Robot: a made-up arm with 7 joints.
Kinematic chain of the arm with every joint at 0, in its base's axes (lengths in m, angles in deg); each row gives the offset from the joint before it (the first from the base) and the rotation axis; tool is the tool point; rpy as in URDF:
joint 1: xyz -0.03 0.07 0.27 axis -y
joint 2: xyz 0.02 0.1 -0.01 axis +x
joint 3: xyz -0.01 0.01 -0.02 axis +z
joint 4: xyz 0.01 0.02 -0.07 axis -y
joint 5: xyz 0 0.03 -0.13 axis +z
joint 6: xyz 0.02 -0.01 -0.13 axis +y
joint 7: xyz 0 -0.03 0 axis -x
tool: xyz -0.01 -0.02 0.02 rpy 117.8 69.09 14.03
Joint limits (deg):
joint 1: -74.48..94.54
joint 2: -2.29..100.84
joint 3: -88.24..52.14
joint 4: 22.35..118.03
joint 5: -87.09..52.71
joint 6: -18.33..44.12
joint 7: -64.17..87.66
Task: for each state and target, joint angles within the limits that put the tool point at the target. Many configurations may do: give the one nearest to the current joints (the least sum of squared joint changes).
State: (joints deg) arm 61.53 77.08 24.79 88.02 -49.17 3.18 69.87
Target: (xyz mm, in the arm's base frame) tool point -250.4 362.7 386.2
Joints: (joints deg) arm 92.28 100.84 47.36 58.10 -55.80 -17.44 83.73
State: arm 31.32 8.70 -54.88 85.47 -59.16 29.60 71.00
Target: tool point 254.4 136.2 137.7
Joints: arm 34.46 17.97 -44.97 54.59 -65.30 26.91 75.43
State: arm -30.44 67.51 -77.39 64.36 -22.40 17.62 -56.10
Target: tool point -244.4 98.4 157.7
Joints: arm -62.02 70.16 -88.24 108.19 -10.27 22.83 -41.48
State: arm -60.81 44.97 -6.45 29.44 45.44 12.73 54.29
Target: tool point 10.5 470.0 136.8
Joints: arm -51.23 67.21 9.50 22.35 52.71 16.10 70.51
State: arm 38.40 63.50 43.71 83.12 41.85 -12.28 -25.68
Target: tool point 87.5 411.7 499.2
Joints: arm 24.17 96.97 29.29 39.57 52.71 -18.33 -64.17
